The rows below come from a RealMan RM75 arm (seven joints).
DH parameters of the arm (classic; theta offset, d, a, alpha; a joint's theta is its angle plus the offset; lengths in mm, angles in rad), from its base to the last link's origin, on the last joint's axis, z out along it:
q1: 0 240.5 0 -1.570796
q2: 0 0 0 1.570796
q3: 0 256 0 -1.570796
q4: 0 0 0 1.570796
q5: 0 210 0 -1.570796
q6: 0 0 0 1.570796
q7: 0 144 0 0
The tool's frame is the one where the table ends.
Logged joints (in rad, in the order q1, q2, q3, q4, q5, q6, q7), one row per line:
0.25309 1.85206 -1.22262 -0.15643 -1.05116 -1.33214 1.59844
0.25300 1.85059 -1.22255 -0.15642 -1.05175 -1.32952 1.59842
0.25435 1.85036 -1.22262 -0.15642 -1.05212 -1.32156 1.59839
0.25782 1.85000 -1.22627 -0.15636 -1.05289 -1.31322 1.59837
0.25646 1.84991 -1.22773 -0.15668 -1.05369 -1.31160 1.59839
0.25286 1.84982 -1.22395 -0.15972 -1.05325 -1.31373 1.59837
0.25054 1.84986 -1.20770 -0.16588 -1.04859 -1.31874 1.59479
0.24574 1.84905 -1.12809 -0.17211 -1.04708 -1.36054 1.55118
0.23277 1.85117 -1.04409 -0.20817 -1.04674 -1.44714 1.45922
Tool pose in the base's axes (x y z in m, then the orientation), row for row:
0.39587 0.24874 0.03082 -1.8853 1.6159 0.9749
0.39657 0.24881 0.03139 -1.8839 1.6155 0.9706
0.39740 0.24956 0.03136 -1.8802 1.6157 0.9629
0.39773 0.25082 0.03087 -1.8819 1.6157 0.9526
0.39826 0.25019 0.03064 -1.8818 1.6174 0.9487
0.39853 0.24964 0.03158 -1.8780 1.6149 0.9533
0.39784 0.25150 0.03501 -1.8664 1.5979 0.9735
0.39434 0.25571 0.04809 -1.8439 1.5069 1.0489
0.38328 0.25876 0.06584 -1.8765 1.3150 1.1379
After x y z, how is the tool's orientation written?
As a rotation vector, in radians.
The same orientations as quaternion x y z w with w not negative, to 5 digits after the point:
-0.68699 0.58882 0.35525 0.23480
-0.68697 0.58910 0.35393 0.23616
-0.68654 0.58996 0.35160 0.23873
-0.68760 0.59033 0.34805 0.23995
-0.68763 0.59102 0.34667 0.24016
-0.68669 0.59049 0.34857 0.24140
-0.68437 0.58592 0.35696 0.24681
-0.68300 0.55817 0.38852 0.26649
-0.70251 0.49230 0.42600 0.28749

